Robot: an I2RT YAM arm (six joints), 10 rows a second.
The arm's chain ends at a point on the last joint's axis. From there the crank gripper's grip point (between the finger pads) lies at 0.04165 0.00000 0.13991 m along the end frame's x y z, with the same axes.
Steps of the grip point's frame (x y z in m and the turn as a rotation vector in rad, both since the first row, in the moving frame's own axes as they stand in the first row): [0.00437, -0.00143, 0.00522, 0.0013, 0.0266, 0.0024]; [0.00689, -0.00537, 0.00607, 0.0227, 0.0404, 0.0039]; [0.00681, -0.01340, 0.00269, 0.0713, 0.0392, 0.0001]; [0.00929, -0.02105, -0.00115, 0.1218, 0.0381, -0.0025]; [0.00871, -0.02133, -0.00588, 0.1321, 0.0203, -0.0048]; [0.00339, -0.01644, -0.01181, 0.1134, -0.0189, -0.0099]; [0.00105, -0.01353, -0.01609, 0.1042, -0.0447, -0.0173]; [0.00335, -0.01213, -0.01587, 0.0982, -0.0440, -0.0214]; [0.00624, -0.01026, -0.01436, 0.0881, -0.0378, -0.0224]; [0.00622, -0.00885, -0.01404, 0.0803, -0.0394, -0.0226]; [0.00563, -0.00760, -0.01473, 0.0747, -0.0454, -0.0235]
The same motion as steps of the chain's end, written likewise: [0.00066, -0.00135, 0.00638, 0.0013, 0.0266, 0.0024]; [0.00127, -0.00239, 0.00790, 0.0227, 0.0404, 0.0039]; [0.00136, -0.00350, 0.00478, 0.0713, 0.0392, 0.0001]; [0.00403, -0.00404, 0.00158, 0.1218, 0.0381, -0.0025]; [0.00593, -0.00275, -0.00378, 0.1321, 0.0203, -0.0048]; [0.00612, -0.00017, -0.01165, 0.1134, -0.0189, -0.0099]; [0.00746, 0.00178, -0.01701, 0.1042, -0.0447, -0.0173]; [0.00969, 0.00250, -0.01685, 0.0982, -0.0440, -0.0214]; [0.01170, 0.00299, -0.01525, 0.0881, -0.0378, -0.0224]; [0.01189, 0.00331, -0.01508, 0.0803, -0.0394, -0.0226]; [0.01215, 0.00381, -0.01605, 0.0747, -0.0454, -0.0235]
